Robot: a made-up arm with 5 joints.
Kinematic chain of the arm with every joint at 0, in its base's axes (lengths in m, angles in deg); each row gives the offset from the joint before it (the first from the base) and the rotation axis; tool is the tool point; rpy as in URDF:
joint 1: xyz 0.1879 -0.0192 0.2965 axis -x
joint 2: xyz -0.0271 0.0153 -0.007 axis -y
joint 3: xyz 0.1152 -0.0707 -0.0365 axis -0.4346 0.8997 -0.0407
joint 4: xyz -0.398 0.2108 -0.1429 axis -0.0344 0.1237 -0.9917
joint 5: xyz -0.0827 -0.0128 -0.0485 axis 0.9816 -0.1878 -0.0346
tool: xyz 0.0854 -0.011 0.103 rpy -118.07 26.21 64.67
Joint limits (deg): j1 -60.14..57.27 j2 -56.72..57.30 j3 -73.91..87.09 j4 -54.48..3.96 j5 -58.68..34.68
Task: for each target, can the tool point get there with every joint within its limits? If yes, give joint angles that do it. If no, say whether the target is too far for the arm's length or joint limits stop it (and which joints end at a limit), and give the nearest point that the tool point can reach.
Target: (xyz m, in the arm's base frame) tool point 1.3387 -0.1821 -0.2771
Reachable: no: too far | nearest point 0.4740 -0.0934 0.0092 | short by 0.915 m
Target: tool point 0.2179 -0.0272 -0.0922
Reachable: yes | joints 33.31 26.25 -58.99 -37.93 3.21
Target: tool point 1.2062 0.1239 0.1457
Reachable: no: too far | nearest point 0.4740 0.1851 0.0812 | short by 0.738 m
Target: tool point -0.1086 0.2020 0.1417
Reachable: yes | joints -10.95 -13.80 -28.52 -32.09 -16.05
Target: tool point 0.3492 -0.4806 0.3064
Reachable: no: joint limits stop it (at a limit: joint 1, joint 2, joint 5) | nearest point 0.2524 -0.2513 0.0358 | short by 0.368 m
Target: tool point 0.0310 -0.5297 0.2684
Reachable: no: joint limits stop it (at a limit: joint 1, joint 4, joint 5) | nearest point 0.0680 -0.2498 0.0635 | short by 0.349 m
